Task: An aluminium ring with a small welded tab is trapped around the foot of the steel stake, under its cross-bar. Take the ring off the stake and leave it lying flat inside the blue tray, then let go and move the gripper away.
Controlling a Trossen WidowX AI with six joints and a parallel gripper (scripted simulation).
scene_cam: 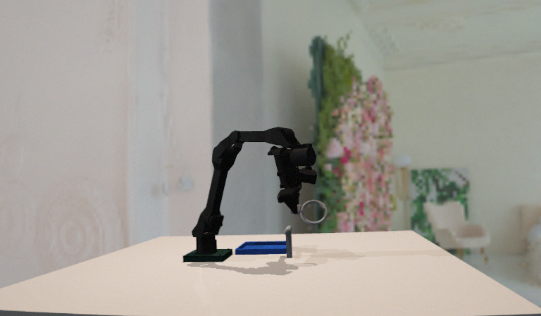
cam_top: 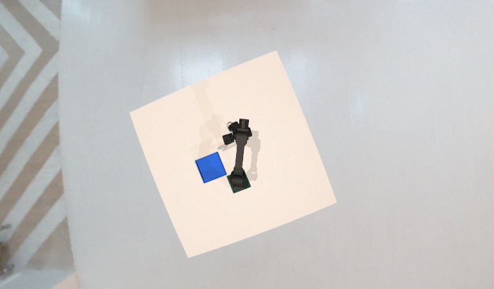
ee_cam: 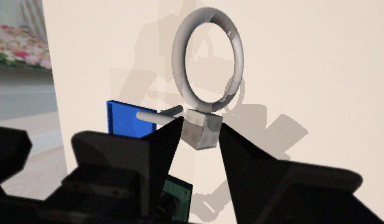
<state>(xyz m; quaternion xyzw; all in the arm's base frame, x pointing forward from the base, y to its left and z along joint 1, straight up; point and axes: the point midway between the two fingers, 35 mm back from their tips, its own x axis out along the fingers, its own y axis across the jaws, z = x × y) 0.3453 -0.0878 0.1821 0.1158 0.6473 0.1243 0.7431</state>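
Now: the blue tray 18 cm behind my gripper tip, 26 cm to the left of it and 16 cm below it. Round my gripper tip: aluminium ring 5 cm ahead.
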